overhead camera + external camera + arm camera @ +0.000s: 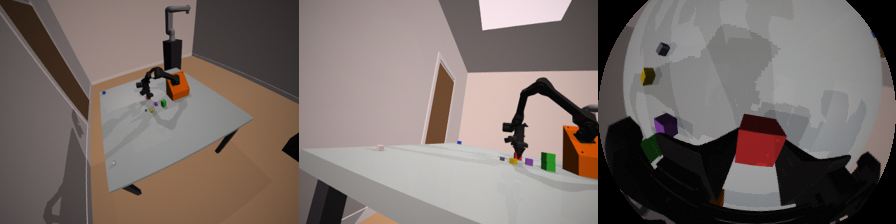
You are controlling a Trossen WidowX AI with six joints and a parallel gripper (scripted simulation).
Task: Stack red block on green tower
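My gripper tip is 15 cm to the right of the purple block, 1 cm below it and 1 cm past it. The rest, counted from my gripper tip: small grey block (16 cm to the left, 12 cm ahead); then red block (1 cm above); then yellow block (21 cm to the left, 8 cm ahead).
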